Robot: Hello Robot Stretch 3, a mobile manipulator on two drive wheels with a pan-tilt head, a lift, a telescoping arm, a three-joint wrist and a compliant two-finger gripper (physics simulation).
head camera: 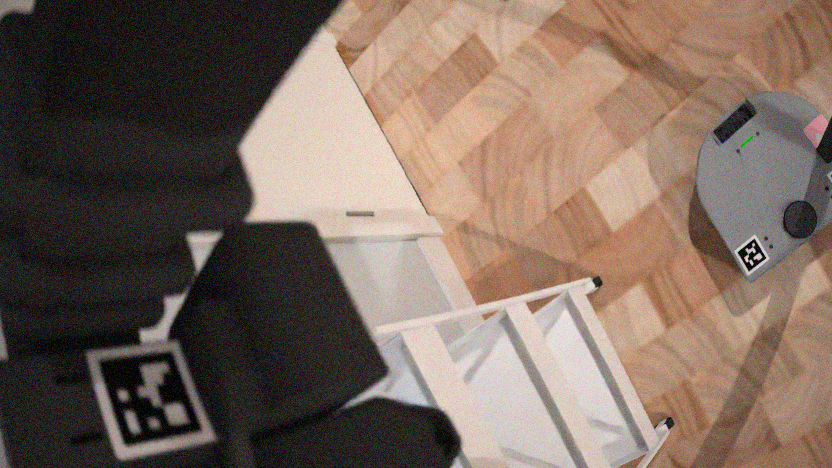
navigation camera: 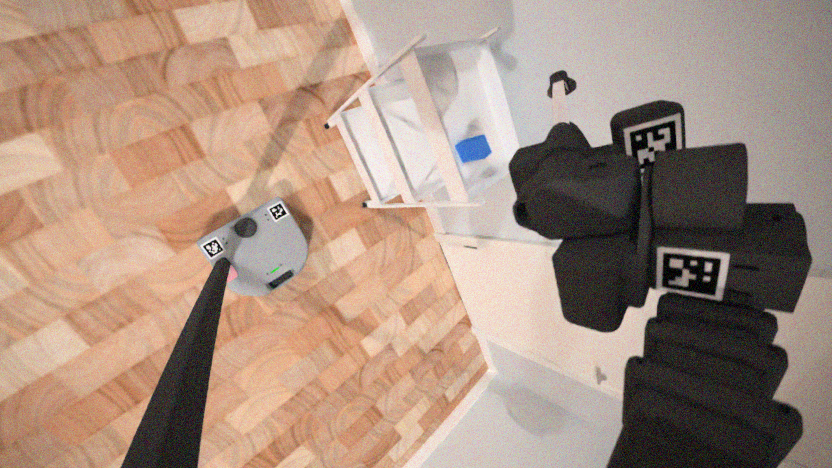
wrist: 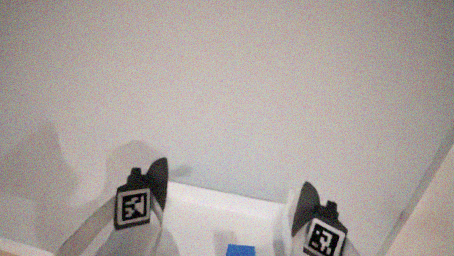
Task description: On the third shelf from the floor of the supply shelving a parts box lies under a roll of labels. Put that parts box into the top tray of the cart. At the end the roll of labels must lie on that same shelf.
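Pixels of known places: robot's base, origin of its link: (head camera: 797, 218) (navigation camera: 246, 226).
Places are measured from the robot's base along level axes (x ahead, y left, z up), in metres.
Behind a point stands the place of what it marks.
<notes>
The blue parts box (navigation camera: 474, 149) @[x -0.064, y -0.619, z 0.730 m] (wrist: 240, 250) lies in the top tray of the white cart (head camera: 555, 381) @[x -0.024, y -0.526, z 0.433 m] (navigation camera: 431, 116) @[x 0.069, y -0.527, z 0.706 m] (wrist: 225, 197). In the head view my dark wrist covers the top tray. My gripper (wrist: 231, 188) @[x -0.017, y -0.444, z 1.078 m] is open, with its fingers wide apart and nothing between them. It hangs high, beside the top tray on the wall side, apart from the parts box. In the navigation view one fingertip shows and the other is hidden behind the wrist. The supply shelving and the roll of labels do not show in these views.
A cream cabinet (head camera: 325, 145) @[x -0.867, y -0.861, z 0.286 m] (navigation camera: 512, 285) @[x -0.851, y -0.862, z 0.493 m] with small dark handles stands close beside the cart. A pale wall (navigation camera: 756, 69) @[x -0.071, y -0.900, z 1.317 m] (wrist: 225, 90) rises behind the cart. My grey base (head camera: 762, 174) @[x -0.117, y -0.015, z 0.160 m] (navigation camera: 270, 250) @[x -0.115, y -0.029, z 0.160 m] stands on the wood floor (head camera: 500, 162) @[x -0.604, y -0.588, z 0.000 m] (navigation camera: 360, 302) @[x -0.626, y -0.250, z 0.001 m], apart from the cart.
</notes>
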